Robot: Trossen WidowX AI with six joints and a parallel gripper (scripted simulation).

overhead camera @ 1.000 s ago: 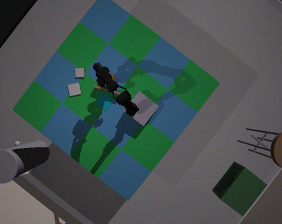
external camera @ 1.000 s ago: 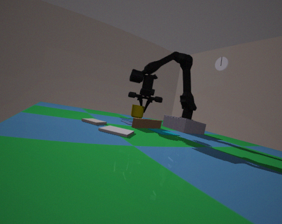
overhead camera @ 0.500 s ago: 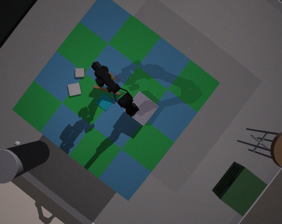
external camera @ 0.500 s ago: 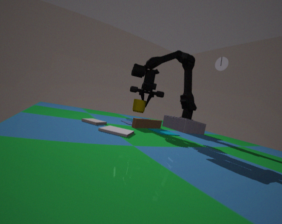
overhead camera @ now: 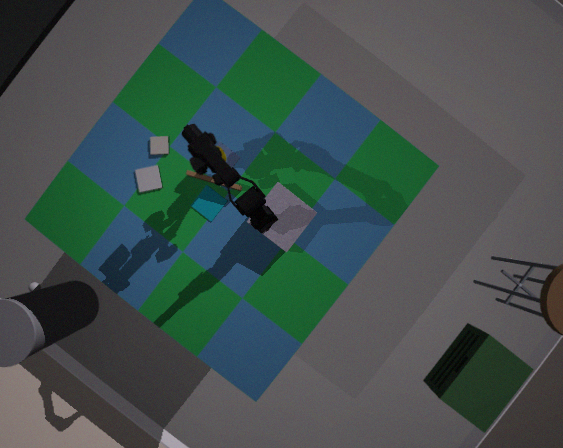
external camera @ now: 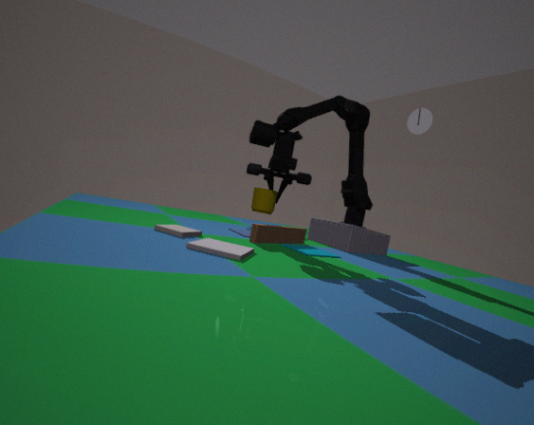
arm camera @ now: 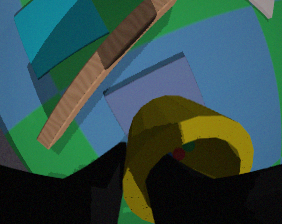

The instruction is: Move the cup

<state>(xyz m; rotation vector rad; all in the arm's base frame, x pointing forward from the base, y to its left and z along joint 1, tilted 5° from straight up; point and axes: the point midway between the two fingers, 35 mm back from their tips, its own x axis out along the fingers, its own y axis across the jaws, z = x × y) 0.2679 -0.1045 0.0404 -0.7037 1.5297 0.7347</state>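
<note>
The teal pad lies 16 cm to the left of my gripper tip, 11 cm below it and 2 cm behind it. Round my gripper tip: purple pad 11 cm below, 3 cm to the right, 3 cm ahead; yellow cup 2 cm to the right, 2 cm ahead; wooden block 9 cm below, 7 cm to the left, 1 cm ahead.
</note>
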